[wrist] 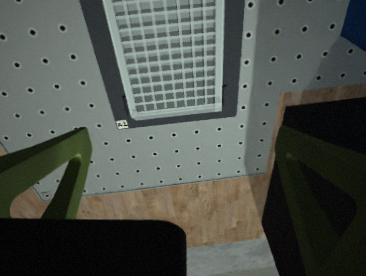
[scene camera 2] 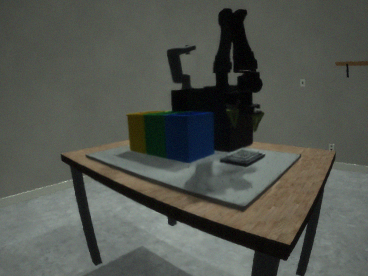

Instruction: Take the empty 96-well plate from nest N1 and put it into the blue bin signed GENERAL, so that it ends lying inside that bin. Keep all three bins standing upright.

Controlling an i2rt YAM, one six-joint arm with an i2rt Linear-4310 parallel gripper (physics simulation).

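Frame: origin at the arm's base, x back, y right, z up, level; centimetres.
Seen in the pictures: gripper, fingertip midpoint: (wrist: 183, 137) (scene camera 2: 244, 129); arm's base at its link origin: (scene camera 2: 222, 87).
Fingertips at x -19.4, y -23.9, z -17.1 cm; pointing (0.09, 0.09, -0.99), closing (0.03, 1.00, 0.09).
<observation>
Offsets run from my fingertips to a thing's top centre. Level surfaces: height alone.
The pale, gridded 96-well plate {dx -0.7, dy -0.1, dz -9.3 cm} (scene camera 2: 243, 156) (wrist: 172, 55) lies in the dark frame of the nest {dx -0.7, dy -0.1, dz -10.5 cm} (scene camera 2: 240, 163) (wrist: 233, 60), with an A1 tag at one corner; its far end is cut off in the wrist view. My gripper (scene camera 2: 244, 130) (wrist: 183, 137) is open, its green fingers wide apart with nothing between them. It hangs above the board, and in the wrist view the plate's near end shows just beyond the fingertips. The blue bin {dx -8.9, dy +20.7, dz +6.0 cm} (scene camera 2: 189, 137) (wrist: 358, 30) stands upright; its inside is hidden and no sign is readable.
The green bin {dx -9.7, dy +33.8, dz +6.0 cm} (scene camera 2: 154, 136) and yellow bin {dx -10.5, dy +46.8, dz +6.0 cm} (scene camera 2: 136, 134) stand upright in a row beside the blue one. All stand on the grey perforated board {dz -11.9 cm} (scene camera 2: 150, 169) (wrist: 45, 80) on the wooden table {dz -13.2 cm} (scene camera 2: 295, 200) (wrist: 220, 210). A black pedestal (scene camera 2: 197, 101) stands behind, with a grey arm-like object (scene camera 2: 175, 66).
</observation>
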